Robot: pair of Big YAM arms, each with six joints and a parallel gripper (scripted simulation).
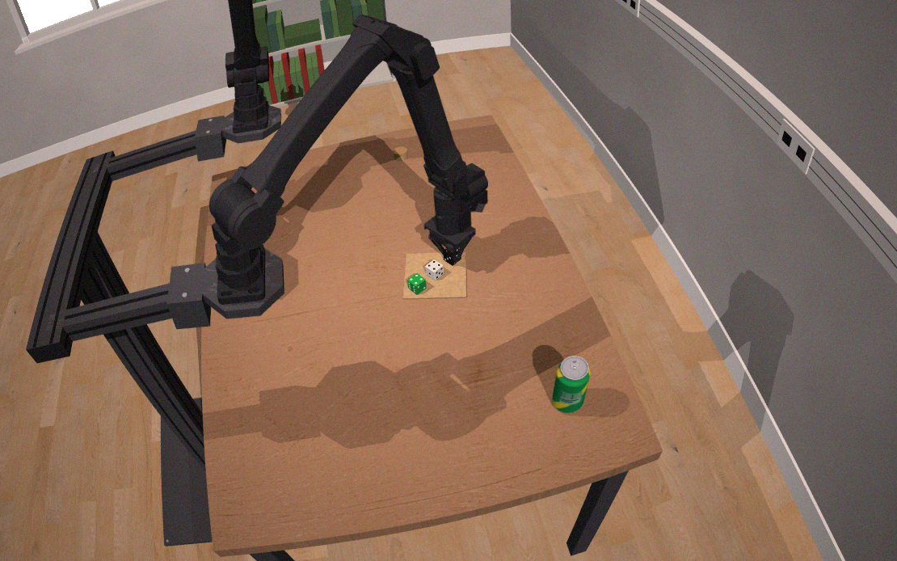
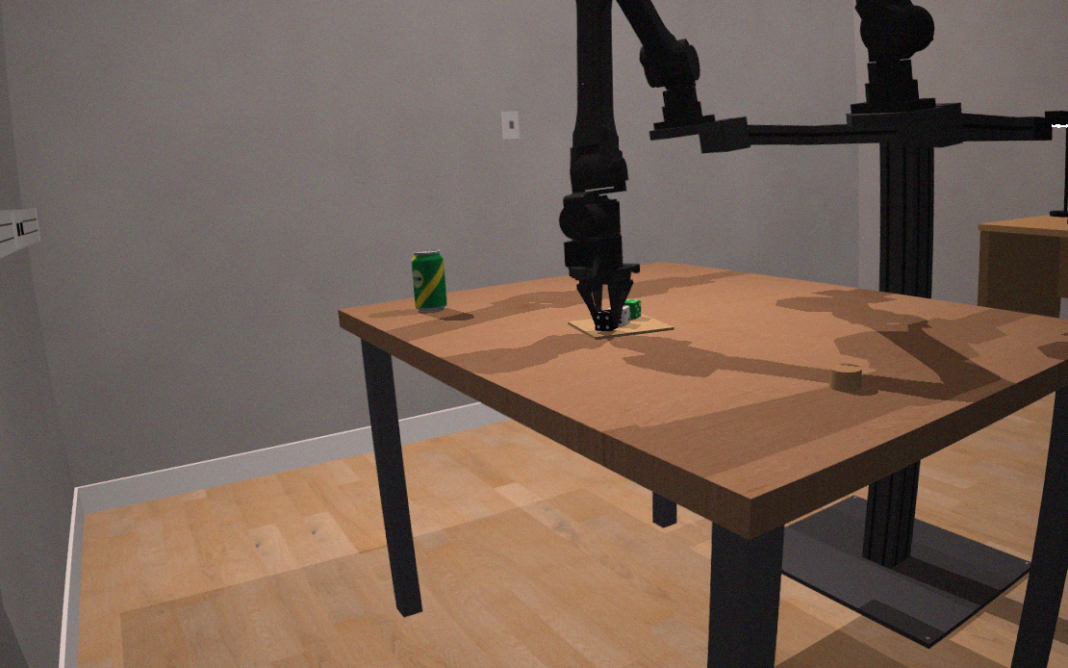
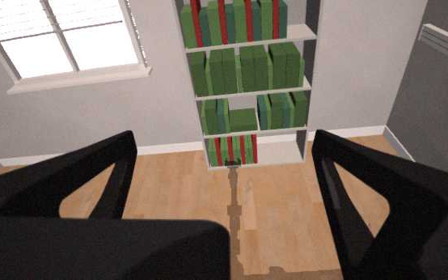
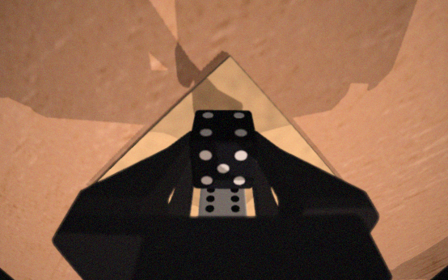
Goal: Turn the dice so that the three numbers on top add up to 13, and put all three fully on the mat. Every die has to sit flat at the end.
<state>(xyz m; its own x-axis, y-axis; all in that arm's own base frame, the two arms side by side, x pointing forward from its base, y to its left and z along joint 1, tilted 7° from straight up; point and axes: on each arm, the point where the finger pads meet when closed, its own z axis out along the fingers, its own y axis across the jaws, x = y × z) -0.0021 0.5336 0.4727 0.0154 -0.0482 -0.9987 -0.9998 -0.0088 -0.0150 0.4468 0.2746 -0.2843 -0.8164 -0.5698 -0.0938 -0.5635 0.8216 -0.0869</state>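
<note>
The mat lies 5 cm behind my right hand, 3 cm to the right of it and 2 cm below it. From my right hand the other things lie so: green die: 9 cm behind, 6 cm to the right; then small wooden cylinder: 45 cm to the left, 4 cm behind, 1 cm below.
</note>
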